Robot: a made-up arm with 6 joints.
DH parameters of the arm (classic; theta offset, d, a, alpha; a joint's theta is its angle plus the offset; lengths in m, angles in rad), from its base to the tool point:
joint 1: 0 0.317 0 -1.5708
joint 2: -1.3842 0 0.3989 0
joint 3: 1.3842 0 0.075 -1.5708
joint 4: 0 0.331 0 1.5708
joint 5: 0 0 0.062 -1.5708
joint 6: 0 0.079 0 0
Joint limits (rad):
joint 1: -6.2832..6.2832
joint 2: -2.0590..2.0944
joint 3: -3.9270..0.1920
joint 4: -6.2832..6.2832
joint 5: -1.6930..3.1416
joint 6: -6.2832..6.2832
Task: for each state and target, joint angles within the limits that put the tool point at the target. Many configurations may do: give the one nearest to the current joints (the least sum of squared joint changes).
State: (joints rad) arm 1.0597 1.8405 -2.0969 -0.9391 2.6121 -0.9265
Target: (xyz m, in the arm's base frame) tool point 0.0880 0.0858 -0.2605
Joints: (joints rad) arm 1.1972 2.0944 -1.5604 -0.5791 1.8355 -0.9265
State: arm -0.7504 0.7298 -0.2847 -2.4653 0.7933 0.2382
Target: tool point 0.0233 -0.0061 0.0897
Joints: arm -0.6174 1.4042 -0.2104 -2.4162 0.5372 0.2382
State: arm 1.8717 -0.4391 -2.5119 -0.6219 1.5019 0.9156
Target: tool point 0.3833 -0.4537 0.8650
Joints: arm 2.2024 -1.0396 -2.8368 -0.6938 1.3670 0.9156
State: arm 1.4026 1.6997 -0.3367 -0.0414 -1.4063 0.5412
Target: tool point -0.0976 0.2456 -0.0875
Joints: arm 1.8848 1.6268 -0.7284 -0.1873 -1.3382 0.5412
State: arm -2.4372 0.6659 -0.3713 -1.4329 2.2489 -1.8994
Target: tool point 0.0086 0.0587 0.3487
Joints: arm -3.4591 0.1514 0.1920 -0.6688 1.8842 -1.8994
